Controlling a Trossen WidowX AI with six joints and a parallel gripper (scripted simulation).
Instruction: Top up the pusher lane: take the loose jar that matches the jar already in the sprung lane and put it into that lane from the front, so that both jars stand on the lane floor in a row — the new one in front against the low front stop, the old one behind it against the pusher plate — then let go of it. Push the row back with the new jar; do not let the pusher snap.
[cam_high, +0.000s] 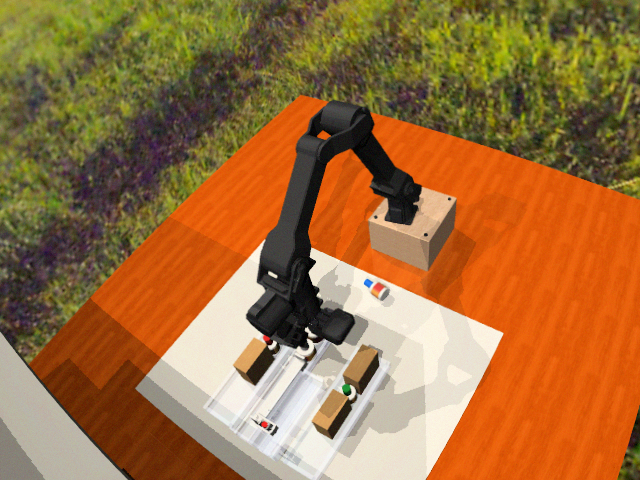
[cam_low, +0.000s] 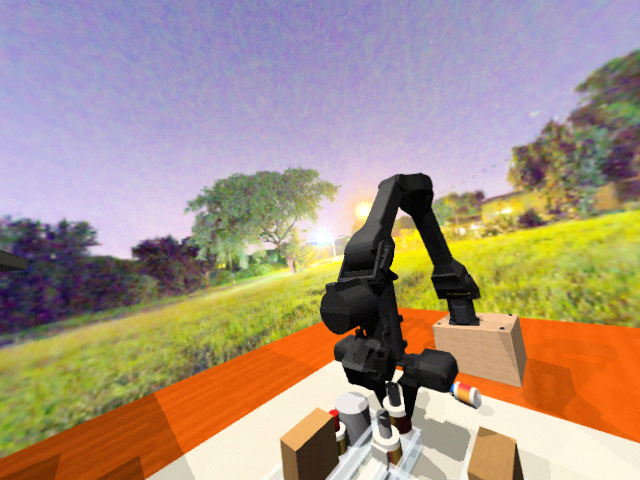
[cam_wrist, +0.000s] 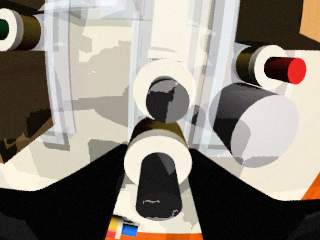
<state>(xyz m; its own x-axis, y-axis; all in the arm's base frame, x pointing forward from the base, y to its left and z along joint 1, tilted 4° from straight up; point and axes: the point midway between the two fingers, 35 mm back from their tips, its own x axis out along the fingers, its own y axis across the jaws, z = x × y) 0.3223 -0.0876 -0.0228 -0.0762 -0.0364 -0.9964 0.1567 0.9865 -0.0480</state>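
Right now the grey cylinder is 8 cm to the right of my gripper tip and 3 cm below it. Round my gripper tip: clear lane tray (15 cm ahead, 4 cm below); then red mark (22 cm ahead, 1 cm above).
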